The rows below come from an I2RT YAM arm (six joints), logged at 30 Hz.
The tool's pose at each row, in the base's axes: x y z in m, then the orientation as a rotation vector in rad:
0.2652 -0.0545 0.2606 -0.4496 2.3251 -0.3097
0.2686 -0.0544 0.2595 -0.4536 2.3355 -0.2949
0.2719 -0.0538 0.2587 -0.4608 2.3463 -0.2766
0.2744 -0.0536 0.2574 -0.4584 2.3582 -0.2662
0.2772 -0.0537 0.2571 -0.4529 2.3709 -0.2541
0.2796 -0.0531 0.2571 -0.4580 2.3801 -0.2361
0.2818 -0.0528 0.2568 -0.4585 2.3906 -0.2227
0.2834 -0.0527 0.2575 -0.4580 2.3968 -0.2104
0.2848 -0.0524 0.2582 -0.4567 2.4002 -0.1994
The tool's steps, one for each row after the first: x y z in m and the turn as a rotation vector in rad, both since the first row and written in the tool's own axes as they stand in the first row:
-0.0016 -0.0003 0.0032 -0.0137 0.0069 0.0020
-0.0036 -0.0002 0.0060 -0.0309 0.0135 0.0027
-0.0045 -0.0002 0.0087 -0.0399 0.0227 0.0080
-0.0062 -0.0008 0.0109 -0.0493 0.0322 0.0161
-0.0080 -0.0008 0.0125 -0.0652 0.0376 0.0181
-0.0094 -0.0009 0.0143 -0.0767 0.0451 0.0220
-0.0110 -0.0014 0.0149 -0.0863 0.0487 0.0262
-0.0125 -0.0017 0.0154 -0.0942 0.0498 0.0305

